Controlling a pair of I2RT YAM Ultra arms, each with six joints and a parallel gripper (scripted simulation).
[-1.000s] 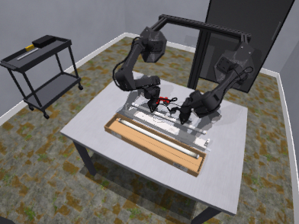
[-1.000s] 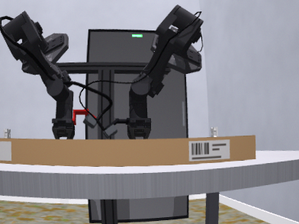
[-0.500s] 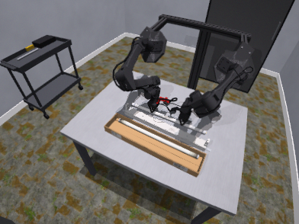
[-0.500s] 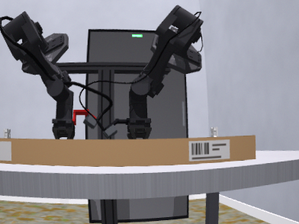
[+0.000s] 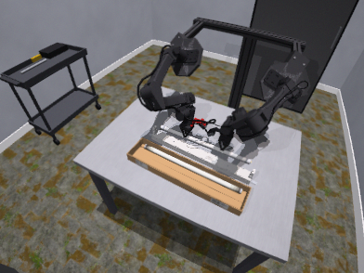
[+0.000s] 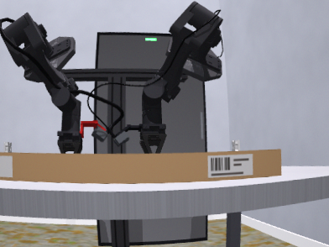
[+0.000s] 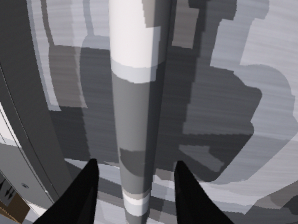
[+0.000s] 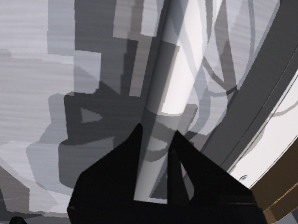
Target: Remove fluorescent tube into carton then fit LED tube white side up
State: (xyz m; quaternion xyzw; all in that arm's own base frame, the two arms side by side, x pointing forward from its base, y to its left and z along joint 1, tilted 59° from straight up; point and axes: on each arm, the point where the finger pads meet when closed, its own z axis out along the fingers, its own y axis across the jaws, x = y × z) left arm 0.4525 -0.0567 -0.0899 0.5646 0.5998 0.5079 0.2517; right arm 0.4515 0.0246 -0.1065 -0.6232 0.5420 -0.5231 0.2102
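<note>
Right now the LED tube is 12 cm to the right of my left hand, 3 cm below it and 1 cm ahead of it. Round my left hand: light fixture: 11 cm ahead, 10 cm to the right, 1 cm above; then carton: 26 cm ahead, 11 cm to the right, 1 cm below; then old fluorescent tube: 21 cm ahead, 11 cm to the right, 2 cm below.
The LED tube lies 120 mm to the left of my right hand and 10 mm below it. The rest, counted from my right hand: light fixture: 140 mm to the left, 100 mm ahead, 30 mm above; then carton: 250 mm ahead, 130 mm to the left, 10 mm above; then old fluorescent tube: 200 mm ahead, 130 mm to the left.
</note>
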